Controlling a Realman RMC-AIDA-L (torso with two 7-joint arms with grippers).
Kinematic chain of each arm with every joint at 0, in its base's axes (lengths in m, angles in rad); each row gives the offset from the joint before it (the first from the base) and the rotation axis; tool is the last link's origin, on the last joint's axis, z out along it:
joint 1: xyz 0 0 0.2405 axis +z
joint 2: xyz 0 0 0 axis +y
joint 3: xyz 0 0 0.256 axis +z
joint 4: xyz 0 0 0 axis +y
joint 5: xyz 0 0 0.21 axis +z
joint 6: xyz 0 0 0 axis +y
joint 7: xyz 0 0 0.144 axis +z
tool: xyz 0 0 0
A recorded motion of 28 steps. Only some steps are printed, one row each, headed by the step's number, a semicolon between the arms.
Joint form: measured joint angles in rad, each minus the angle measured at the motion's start. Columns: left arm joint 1, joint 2, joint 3, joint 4, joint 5, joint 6, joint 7; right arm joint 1, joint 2, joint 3, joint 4, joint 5, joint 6, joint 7.
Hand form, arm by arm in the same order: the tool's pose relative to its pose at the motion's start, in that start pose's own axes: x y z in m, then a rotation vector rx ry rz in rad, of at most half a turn. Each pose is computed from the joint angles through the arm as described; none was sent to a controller.
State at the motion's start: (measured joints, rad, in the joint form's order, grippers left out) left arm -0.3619 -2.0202 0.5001 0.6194 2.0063 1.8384 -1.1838; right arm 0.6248 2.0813 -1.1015 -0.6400 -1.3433 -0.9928 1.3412
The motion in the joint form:
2: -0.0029 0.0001 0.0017 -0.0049 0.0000 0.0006 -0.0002; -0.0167 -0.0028 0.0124 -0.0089 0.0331 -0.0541 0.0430
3: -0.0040 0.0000 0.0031 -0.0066 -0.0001 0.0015 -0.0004; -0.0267 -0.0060 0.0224 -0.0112 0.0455 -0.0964 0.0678
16: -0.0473 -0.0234 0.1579 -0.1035 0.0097 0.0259 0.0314; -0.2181 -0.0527 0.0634 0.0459 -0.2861 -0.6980 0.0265
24: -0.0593 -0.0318 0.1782 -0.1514 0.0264 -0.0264 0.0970; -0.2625 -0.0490 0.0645 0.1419 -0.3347 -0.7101 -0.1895
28: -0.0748 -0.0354 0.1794 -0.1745 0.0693 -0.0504 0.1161; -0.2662 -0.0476 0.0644 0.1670 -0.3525 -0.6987 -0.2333
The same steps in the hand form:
2: 0.0001 0.0002 0.0013 -0.0052 0.0014 -0.0022; -0.0046 0.0016 -0.0070 -0.0256 -0.0448 0.0643
3: 0.0002 0.0004 0.0019 -0.0083 0.0019 -0.0030; -0.0066 0.0032 -0.0122 -0.0495 -0.0672 0.0985
16: -0.0112 0.0253 0.0410 -0.2241 -0.0356 -0.0365; 0.0698 0.0660 -0.1137 -0.5149 0.1583 0.1420
24: -0.0215 0.0278 0.0520 -0.2265 -0.0577 -0.0083; 0.1021 0.0797 -0.1335 -0.5267 0.1592 0.0603
28: -0.0276 0.0294 0.0578 -0.2444 -0.0953 -0.0035; 0.1101 0.0825 -0.1359 -0.5255 0.1710 0.0430

